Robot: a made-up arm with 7 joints.
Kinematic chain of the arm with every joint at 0, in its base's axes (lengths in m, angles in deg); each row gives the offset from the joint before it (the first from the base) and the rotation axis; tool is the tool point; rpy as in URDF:
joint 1: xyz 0.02 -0.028 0.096 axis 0 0.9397 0.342
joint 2: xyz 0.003 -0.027 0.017 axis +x
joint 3: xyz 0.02 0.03 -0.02 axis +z
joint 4: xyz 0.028 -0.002 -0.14 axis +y
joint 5: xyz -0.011 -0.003 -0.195 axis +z
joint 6: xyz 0.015 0 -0.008 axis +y
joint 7: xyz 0.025 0 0.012 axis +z
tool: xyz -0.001 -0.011 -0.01 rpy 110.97 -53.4 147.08
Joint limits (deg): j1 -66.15..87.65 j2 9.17..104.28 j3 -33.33..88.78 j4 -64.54..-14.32 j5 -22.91..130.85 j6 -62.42..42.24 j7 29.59..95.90
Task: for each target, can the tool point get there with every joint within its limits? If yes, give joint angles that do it. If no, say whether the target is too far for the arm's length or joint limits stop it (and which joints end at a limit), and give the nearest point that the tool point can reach.
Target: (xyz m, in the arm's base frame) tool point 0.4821 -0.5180 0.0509
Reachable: no: too far | nearest point 0.3179 -0.2210 0.0999 | short by 0.343 m
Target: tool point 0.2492 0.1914 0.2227
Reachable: yes | joints -29.43 83.80 -10.78 -48.46 61.12 11.49 72.61
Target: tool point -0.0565 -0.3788 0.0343
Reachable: no: joint limits stop it (at a limit: joint 1, joint 2, joint 3, joint 4, joint 5) | nearest point -0.1434 -0.1197 -0.1325 | short by 0.320 m
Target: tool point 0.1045 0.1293 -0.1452
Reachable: yes | joints 28.31 26.41 6.81 -56.16 32.66 -51.60 48.41
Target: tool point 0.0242 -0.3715 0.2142
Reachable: no: joint limits stop it (at a limit: joint 1, joint 2, joint 3, joint 4, joint 5) | nearest point 0.2495 -0.2296 0.1442 | short by 0.275 m
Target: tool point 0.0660 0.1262 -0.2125
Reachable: yes | joints 26.56 26.18 3.88 -32.38 -6.71 11.39 63.45
